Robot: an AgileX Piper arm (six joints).
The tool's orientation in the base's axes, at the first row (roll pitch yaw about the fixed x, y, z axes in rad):
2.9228, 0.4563, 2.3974
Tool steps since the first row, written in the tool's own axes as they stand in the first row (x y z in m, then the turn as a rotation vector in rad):
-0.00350, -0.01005, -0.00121, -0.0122, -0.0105, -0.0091
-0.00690, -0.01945, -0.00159, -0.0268, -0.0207, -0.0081
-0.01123, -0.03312, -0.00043, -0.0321, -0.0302, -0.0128
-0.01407, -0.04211, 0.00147, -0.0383, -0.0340, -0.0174
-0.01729, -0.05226, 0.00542, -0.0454, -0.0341, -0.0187
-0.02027, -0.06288, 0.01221, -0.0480, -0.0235, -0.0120
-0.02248, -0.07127, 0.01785, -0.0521, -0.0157, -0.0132
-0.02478, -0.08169, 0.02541, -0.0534, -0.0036, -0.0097
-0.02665, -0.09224, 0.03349, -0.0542, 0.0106, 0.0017
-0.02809, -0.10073, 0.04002, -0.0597, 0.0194, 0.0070
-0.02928, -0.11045, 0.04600, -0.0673, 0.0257, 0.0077
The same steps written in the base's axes. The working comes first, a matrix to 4 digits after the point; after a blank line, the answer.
The tool's axes in the first row as the columns of a matrix, in the base's axes (used below as rounded here):
-0.6604, 0.5909, 0.4634
0.6081, 0.7829, -0.1317
-0.4406, 0.1948, -0.8763

-0.00419, -0.00984, 0.00064, -0.0024, -0.0144, 0.0113
-0.00767, -0.01921, 0.00064, 0.0017, -0.0314, 0.0149
-0.01235, -0.03270, -0.00113, -0.0026, -0.0415, 0.0195
-0.01491, -0.04172, -0.00329, -0.0029, -0.0476, 0.0255
-0.01695, -0.05214, -0.00731, 0.0012, -0.0518, 0.0297
-0.01811, -0.06316, -0.01402, 0.0123, -0.0460, 0.0271
-0.01900, -0.07182, -0.01962, 0.0190, -0.0422, 0.0315
-0.02013, -0.08237, -0.02726, 0.0286, -0.0340, 0.0313
-0.02139, -0.09283, -0.03557, 0.0428, -0.0249, 0.0245
-0.02243, -0.10121, -0.04232, 0.0541, -0.0220, 0.0239
-0.02461, -0.11033, -0.04892, 0.0632, -0.0218, 0.0279

